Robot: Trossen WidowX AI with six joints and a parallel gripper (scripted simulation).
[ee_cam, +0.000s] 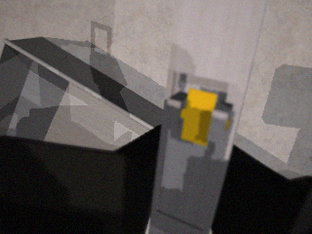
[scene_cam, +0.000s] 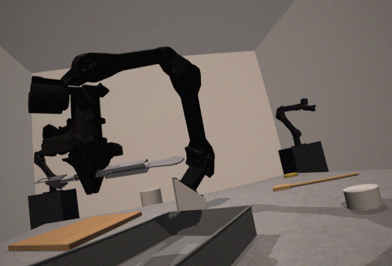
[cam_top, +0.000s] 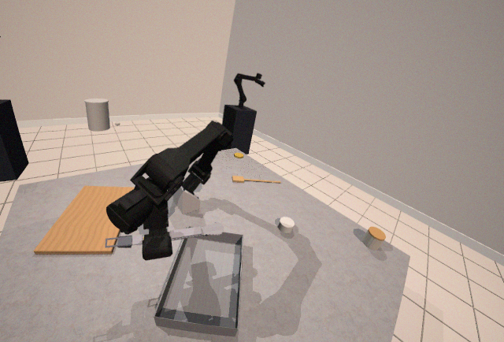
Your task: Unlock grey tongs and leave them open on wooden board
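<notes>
Right now the yellow lock tab is 4 cm above my gripper tip and 2 cm to the right of it. Round my gripper tip: roasting tin: 12 cm to the left, 10 cm below, 7 cm ahead; wooden board: 34 cm behind, 18 cm to the right, 12 cm below; white puck: 51 cm to the left, 11 cm below, 2 cm ahead.
</notes>
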